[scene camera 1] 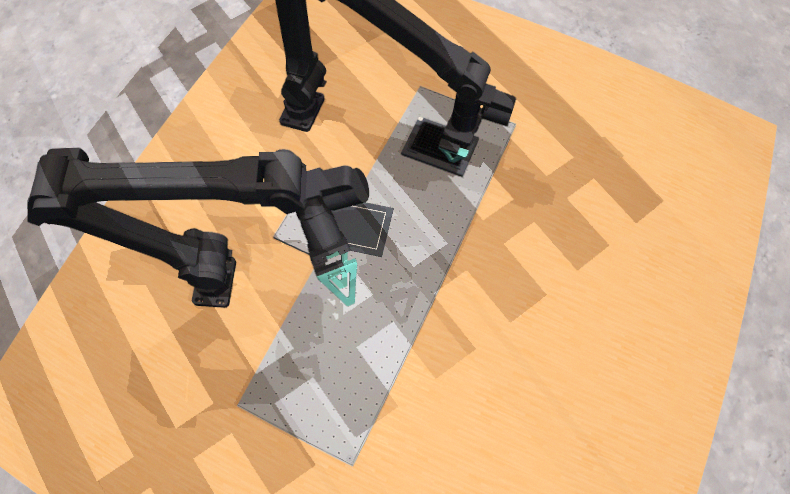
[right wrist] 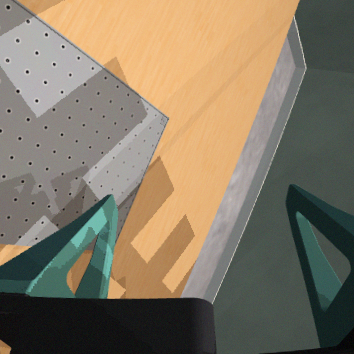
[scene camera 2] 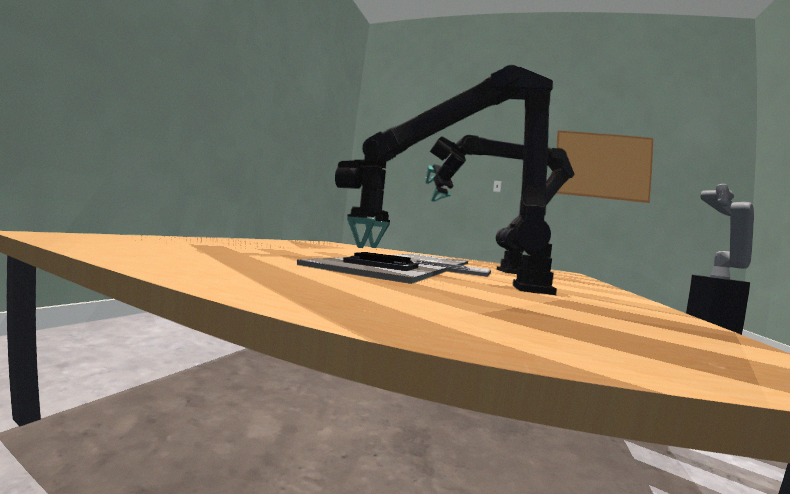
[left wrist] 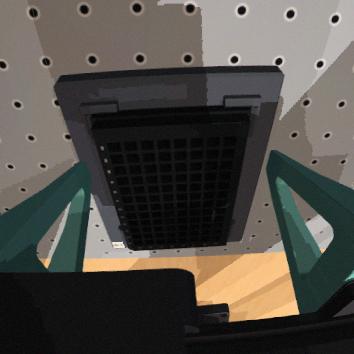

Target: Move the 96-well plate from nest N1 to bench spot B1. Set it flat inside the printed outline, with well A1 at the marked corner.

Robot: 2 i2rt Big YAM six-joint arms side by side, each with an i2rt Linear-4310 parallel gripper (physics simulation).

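Places are measured from the left arm's base along level axes (x up, y ahead, z left), in metres.
Pixels of known places: left gripper, fingertip midpoint: [scene camera 1: 458, 145] [scene camera 2: 367, 248] [left wrist: 178, 163]; right gripper, fingertip midpoint: [scene camera 1: 347, 295] [right wrist: 200, 197] [scene camera 2: 429, 192]; left arm's base at its link origin: [scene camera 1: 302, 110] [scene camera 2: 532, 289]; right arm's base at its link origin: [scene camera 1: 215, 282] [scene camera 2: 511, 272].
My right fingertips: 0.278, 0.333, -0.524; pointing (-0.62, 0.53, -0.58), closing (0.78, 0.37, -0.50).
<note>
Ahead of a thing's pixels: the offset from my right fingertips to its middle, as dx, dy, dz. "spot": to the spot under its first point. Level surfaces: height alone.
The black 96-well plate @(-0.246, +0.043, +0.515) [scene camera 1: 428, 138] [scene camera 2: 381, 256] [left wrist: 172, 190] lies flat in the dark nest @(-0.257, +0.044, +0.515) [scene camera 1: 434, 164] [left wrist: 210, 86], at the upper part of scene camera 1. A small white label @(spot: -0.254, -0.028, +0.576) [left wrist: 118, 245] shows at the nest's lower left corner in the left wrist view. My left gripper [scene camera 1: 454, 156] [scene camera 2: 368, 245] [left wrist: 178, 163] is open above the plate, fingers on either side of it in the wrist view, not touching it. Bench spot B1, a dark mat @(dx -0.264) [scene camera 1: 361, 227] with a thin pale printed outline @(spot: -0.264, -0.024, +0.252) [scene camera 1: 381, 230], is partly hidden by the right arm. My right gripper [scene camera 1: 344, 285] [scene camera 2: 431, 191] [right wrist: 200, 197] is open and empty, raised high.
A grey perforated board @(dx -0.266) [scene camera 1: 372, 343] [right wrist: 60, 115] runs under the nest along the wooden table @(dx -0.278) [scene camera 1: 582, 349] [scene camera 2: 291, 302]. The right arm's wrist hangs over part of the B1 mat in scene camera 1. Both arm bases [scene camera 1: 301, 113] [scene camera 1: 212, 291] stand to the left of the board there.
</note>
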